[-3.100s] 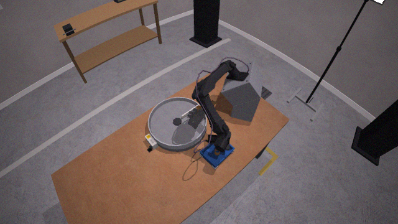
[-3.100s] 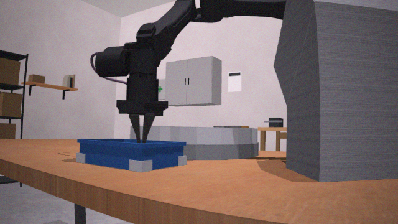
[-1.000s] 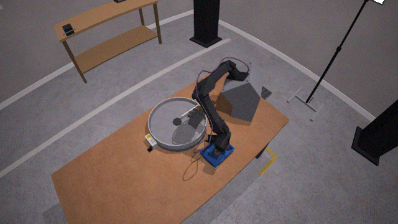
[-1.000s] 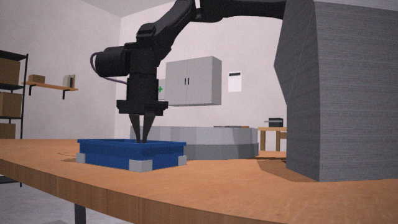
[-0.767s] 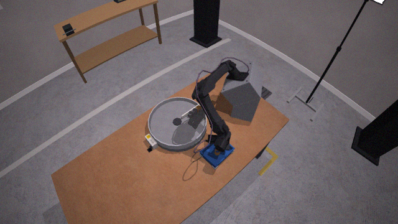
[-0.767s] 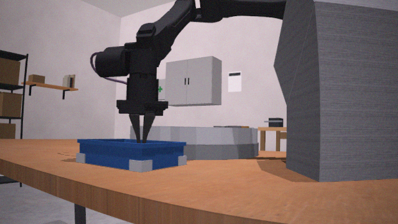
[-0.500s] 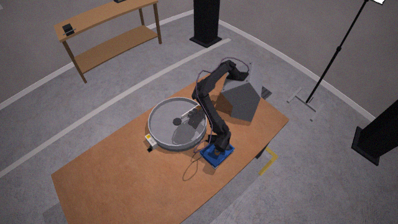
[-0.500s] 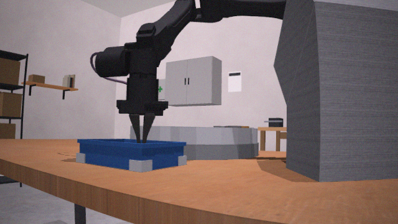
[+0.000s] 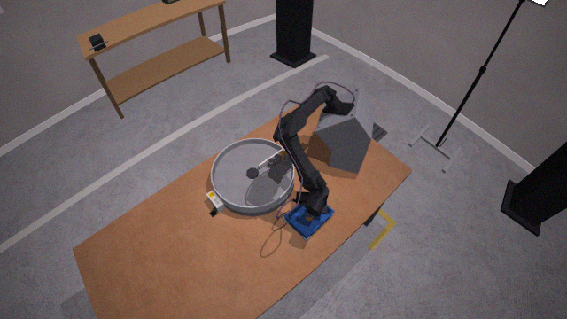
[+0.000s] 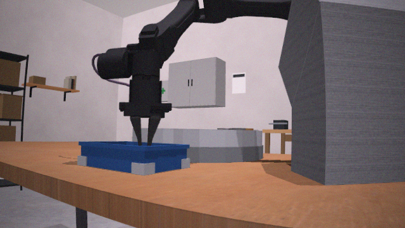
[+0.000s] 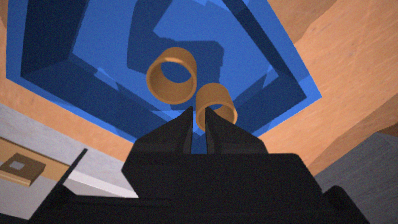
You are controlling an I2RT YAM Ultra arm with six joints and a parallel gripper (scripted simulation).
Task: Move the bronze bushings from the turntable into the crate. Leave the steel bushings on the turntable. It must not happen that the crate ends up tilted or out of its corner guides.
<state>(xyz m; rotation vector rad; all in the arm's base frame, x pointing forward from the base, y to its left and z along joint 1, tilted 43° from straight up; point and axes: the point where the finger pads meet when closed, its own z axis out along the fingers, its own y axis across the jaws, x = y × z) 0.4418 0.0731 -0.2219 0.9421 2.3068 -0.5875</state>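
Now: the blue crate 4 cm ahead of my hand, 1 cm to the right of it and 2 cm below it. Also, from my hand: grey turntable 6 cm ahead, 37 cm to the right, 1 cm above.
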